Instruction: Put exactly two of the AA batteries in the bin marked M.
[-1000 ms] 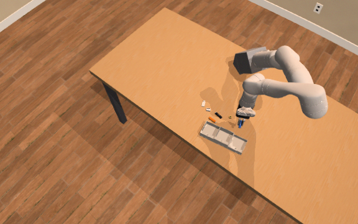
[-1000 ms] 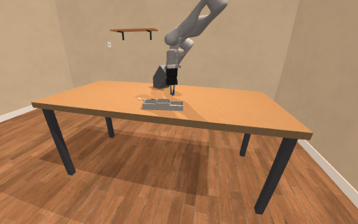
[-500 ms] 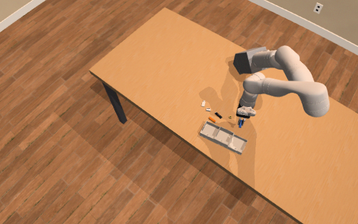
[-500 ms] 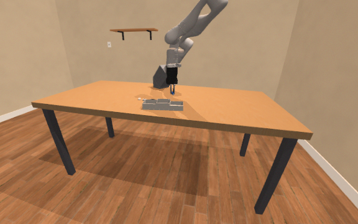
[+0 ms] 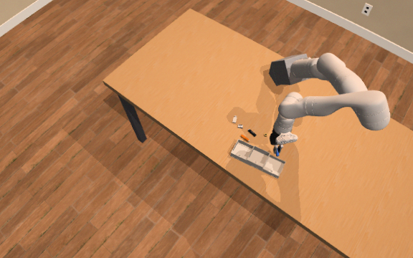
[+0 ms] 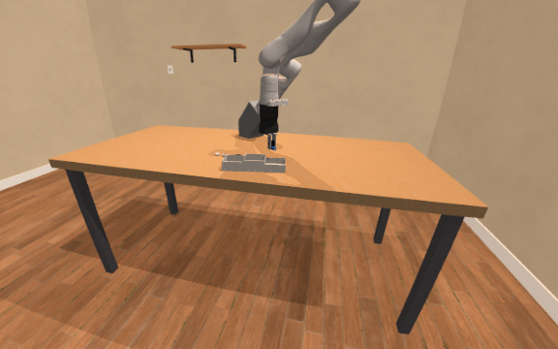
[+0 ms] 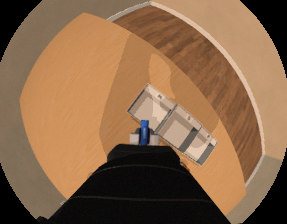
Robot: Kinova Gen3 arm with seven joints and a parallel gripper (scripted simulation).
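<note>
My gripper is now 170 mm to the left of the black battery, 80 mm above it and 30 mm past it. From my hand the other things lie so: grey three-compartment bin tray 70 mm ahead, 60 mm below, 50 mm to the right; tiny yellowish thing 110 mm to the right, 80 mm below, 70 mm behind; blue battery 10 mm below.
</note>
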